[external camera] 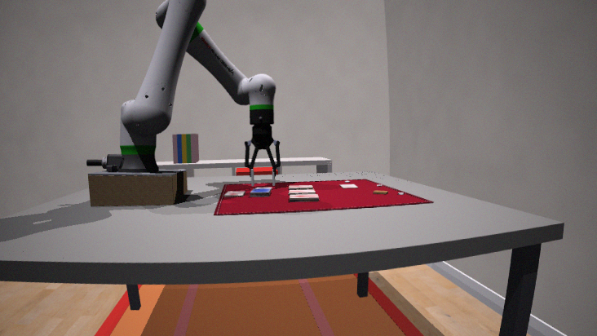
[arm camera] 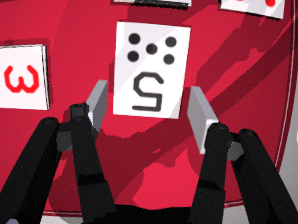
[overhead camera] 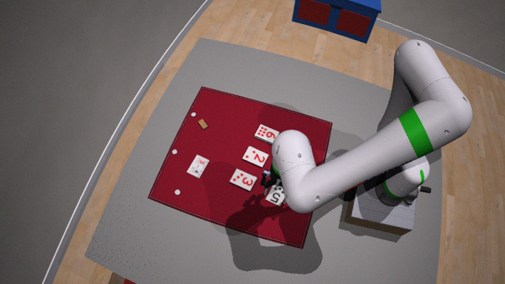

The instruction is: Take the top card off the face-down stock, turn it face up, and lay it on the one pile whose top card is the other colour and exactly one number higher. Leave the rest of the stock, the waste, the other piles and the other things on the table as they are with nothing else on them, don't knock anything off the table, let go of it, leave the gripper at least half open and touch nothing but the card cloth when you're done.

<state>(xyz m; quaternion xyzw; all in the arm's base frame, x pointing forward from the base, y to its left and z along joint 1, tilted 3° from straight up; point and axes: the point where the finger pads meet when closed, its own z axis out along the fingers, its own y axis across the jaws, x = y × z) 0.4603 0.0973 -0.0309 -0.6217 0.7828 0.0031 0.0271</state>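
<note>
Now: hand 2 cm to the left of the black 5 card and 4 cm above it. From my hand the other things lie so: red card cloth (15 cm ahead, 14 cm to the right, 5 cm below); brown block (37 cm ahead, 25 cm to the right, 4 cm below).
</note>
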